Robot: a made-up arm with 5 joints. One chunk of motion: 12 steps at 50 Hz.
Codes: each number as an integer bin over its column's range. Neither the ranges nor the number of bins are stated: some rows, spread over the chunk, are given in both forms.
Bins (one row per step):
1: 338 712 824 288 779
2: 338 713 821 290 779
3: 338 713 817 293 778
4: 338 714 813 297 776
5: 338 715 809 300 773
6: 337 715 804 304 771
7: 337 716 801 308 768
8: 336 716 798 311 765
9: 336 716 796 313 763
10: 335 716 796 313 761
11: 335 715 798 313 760
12: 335 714 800 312 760
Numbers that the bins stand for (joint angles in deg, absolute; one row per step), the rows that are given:
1: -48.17 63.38 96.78 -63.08 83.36
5: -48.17 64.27 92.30 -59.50 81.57
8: -48.76 64.57 89.02 -56.22 79.18
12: -49.06 63.97 89.62 -55.92 77.69
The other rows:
2: -48.17 63.67 95.88 -62.48 83.36
3: -48.17 63.67 94.69 -61.59 83.06
4: -48.17 63.97 93.50 -60.39 82.46
6: -48.46 64.27 90.81 -58.31 80.97
7: -48.46 64.57 89.92 -57.11 80.08
9: -48.76 64.57 88.43 -55.62 78.59
10: -49.06 64.57 88.43 -55.62 77.99
11: -49.06 64.27 89.02 -55.62 77.69

